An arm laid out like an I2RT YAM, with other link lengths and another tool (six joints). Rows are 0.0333 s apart.
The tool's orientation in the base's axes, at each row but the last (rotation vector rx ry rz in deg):
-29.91, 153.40, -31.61
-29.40, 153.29, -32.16
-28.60, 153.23, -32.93
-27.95, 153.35, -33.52
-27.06, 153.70, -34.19
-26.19, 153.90, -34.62
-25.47, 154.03, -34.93
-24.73, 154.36, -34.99
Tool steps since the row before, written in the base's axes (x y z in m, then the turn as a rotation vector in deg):
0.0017, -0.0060, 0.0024, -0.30, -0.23, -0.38
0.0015, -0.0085, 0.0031, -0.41, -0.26, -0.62
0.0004, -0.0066, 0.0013, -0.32, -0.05, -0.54
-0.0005, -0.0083, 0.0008, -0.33, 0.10, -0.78
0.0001, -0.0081, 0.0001, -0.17, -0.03, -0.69
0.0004, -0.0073, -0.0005, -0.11, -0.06, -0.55
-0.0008, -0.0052, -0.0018, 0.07, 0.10, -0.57
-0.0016, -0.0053, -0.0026, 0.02, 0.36, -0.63
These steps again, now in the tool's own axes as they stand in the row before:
0.0004, -0.0067, 0.0005, 0.46, 0.05, 0.27
0.0014, -0.0090, 0.0006, 0.63, 0.16, 0.44
0.0020, -0.0063, 0.0012, 0.44, 0.28, 0.34
0.0035, -0.0073, 0.0019, 0.46, 0.52, 0.50
0.0030, -0.0070, 0.0027, 0.34, 0.33, 0.53
0.0026, -0.0061, 0.0031, 0.26, 0.23, 0.44
0.0031, -0.0035, 0.0030, 0.05, 0.33, 0.48
0.0040, -0.0030, 0.0035, 0.02, 0.60, 0.41

